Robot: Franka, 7 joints.
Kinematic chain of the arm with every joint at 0, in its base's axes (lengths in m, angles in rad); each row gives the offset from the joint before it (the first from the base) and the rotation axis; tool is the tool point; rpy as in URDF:
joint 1: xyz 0 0 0.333 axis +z
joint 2: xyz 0 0 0 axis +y
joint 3: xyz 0 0 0.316 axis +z
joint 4: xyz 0.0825 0 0 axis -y
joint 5: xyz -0.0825 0 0.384 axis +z
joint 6: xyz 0 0 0 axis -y
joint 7: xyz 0.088 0 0 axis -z
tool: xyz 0 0 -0.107 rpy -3.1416 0 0
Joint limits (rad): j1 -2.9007..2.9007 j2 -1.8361..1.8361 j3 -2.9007..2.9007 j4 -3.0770..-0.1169 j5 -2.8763..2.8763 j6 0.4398..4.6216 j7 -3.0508..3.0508
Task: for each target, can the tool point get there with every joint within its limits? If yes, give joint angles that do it. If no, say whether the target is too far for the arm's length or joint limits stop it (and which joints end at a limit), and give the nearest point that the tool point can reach.
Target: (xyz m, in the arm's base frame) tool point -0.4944 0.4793 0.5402
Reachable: yes | joints 1.9196 0.3086 0.5270 -1.5972 1.4058 2.4909 1.6150
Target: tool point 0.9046 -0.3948 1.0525
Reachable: no: too far | nearest point 0.6354 -0.2773 0.8384 | short by 0.364 m
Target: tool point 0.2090 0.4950 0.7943
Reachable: yes | joints 1.6622 0.0986 -0.2701 -1.3510 -1.6956 1.2029 2.3795
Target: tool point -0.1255 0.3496 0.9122
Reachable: yes | joints 0.0262 -1.0164 0.8837 -1.5260 -1.4298 1.5270 -2.2023
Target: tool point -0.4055 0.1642 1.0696
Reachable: yes | joints -0.6360 -0.7397 -0.5534 -0.4996 -0.0796 2.8148 -0.6093
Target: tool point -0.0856 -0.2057 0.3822
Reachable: yes | joints -1.1234 -0.5247 -1.3408 -2.8293 -2.1984 4.1542 0.5306
